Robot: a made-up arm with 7 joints. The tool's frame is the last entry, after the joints. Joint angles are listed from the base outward.
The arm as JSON. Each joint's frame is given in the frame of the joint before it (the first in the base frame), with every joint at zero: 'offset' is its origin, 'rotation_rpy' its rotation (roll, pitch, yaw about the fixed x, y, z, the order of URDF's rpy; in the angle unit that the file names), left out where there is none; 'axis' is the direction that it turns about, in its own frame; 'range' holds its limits. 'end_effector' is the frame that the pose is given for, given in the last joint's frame.
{
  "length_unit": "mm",
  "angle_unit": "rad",
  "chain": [
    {
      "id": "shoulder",
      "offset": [
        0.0,
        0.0,
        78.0
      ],
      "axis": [
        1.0,
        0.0,
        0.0
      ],
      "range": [
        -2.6,
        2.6
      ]
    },
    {
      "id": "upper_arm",
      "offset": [
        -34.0,
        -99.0,
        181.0
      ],
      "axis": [
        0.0,
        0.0,
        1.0
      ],
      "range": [
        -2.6,
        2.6
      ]
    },
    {
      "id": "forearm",
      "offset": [
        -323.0,
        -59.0,
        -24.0
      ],
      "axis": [
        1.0,
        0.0,
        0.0
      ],
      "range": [
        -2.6,
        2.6
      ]
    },
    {
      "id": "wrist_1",
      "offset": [
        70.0,
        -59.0,
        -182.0
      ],
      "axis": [
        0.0,
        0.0,
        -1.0
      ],
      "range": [
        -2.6,
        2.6
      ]
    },
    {
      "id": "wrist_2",
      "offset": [
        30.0,
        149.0,
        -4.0
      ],
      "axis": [
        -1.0,
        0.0,
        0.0
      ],
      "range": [
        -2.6,
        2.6
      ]
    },
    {
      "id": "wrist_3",
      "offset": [
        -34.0,
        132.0,
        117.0
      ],
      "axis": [
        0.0,
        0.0,
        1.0
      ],
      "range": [
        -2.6,
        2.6
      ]
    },
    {
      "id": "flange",
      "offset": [
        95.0,
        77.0,
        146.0
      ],
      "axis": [
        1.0,
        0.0,
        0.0
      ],
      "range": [
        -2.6,
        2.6
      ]
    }
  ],
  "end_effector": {
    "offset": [
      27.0,
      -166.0,
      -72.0
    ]
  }
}
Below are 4 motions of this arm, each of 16 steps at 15 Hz.
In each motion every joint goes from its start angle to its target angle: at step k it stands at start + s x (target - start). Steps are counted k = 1, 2, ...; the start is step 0. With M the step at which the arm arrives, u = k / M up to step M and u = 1 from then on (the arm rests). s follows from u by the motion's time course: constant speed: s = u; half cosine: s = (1 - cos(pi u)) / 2; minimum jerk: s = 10 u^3 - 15 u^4 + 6 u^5.
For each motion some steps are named. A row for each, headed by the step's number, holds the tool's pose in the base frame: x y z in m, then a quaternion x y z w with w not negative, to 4 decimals.
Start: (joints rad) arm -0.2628 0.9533 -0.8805 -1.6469 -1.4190 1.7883 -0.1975
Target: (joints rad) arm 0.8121 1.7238 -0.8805 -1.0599 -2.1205 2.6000 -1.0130
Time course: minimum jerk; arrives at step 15
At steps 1, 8, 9, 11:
1: -0.1950 -0.1944 0.3614 -0.4633 -0.5590 -0.6850 0.0603
8: 0.0740 -0.2399 0.2689 -0.6121 -0.0343 -0.7617 0.2098
9: 0.1397 -0.2447 0.2528 -0.6407 0.0730 -0.7230 0.2479
11: 0.2491 -0.2466 0.2240 -0.6832 0.2234 -0.6213 0.3119

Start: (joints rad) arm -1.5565 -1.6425 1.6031 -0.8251 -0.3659 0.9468 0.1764
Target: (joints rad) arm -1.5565 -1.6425 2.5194 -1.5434 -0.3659 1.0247 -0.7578
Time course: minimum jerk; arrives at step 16
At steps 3, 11, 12, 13, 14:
3: -0.1218 0.3679 -0.1912 -0.3972 -0.4246 0.7024 0.4106
11: -0.2544 0.1369 -0.2785 0.3959 0.6218 -0.6508 0.1817
12: -0.2498 0.1052 -0.2861 0.3764 0.6383 -0.6269 0.2406
13: -0.2439 0.0824 -0.2911 0.3604 0.6491 -0.6077 0.2819
14: -0.2393 0.0689 -0.2940 0.3500 0.6550 -0.5955 0.3062

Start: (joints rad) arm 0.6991 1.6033 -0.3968 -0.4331 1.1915 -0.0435 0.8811
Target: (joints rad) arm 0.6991 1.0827 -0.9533 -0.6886 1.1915 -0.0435 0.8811
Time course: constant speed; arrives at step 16
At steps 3, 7, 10, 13, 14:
3: -0.0722 -0.1457 -0.3363 -0.0921 -0.5097 0.6456 0.5611
7: -0.0575 -0.1594 -0.3555 -0.1602 -0.4995 0.6140 0.5898
10: -0.0506 -0.1776 -0.3689 -0.2128 -0.4828 0.5924 0.6089
13: -0.0487 -0.2020 -0.3808 -0.2656 -0.4584 0.5728 0.6254
14: -0.0494 -0.2114 -0.3844 -0.2831 -0.4486 0.5668 0.6304

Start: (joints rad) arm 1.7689 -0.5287 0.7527 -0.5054 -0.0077 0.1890 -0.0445
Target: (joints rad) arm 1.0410 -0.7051 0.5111 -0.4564 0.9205 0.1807 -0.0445
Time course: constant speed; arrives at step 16
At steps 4, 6, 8, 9, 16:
4: -0.1839 -0.3004 0.2158 0.7956 -0.1506 -0.1105 0.5763
6: -0.1701 -0.2790 0.2714 0.7256 -0.1281 -0.1068 0.6676
8: -0.1542 -0.2463 0.3222 0.6454 -0.1043 -0.1035 0.7496
9: -0.1457 -0.2260 0.3451 0.6018 -0.0920 -0.1021 0.7867
16: -0.0784 -0.0318 0.4331 0.2483 0.0003 -0.0960 0.9639

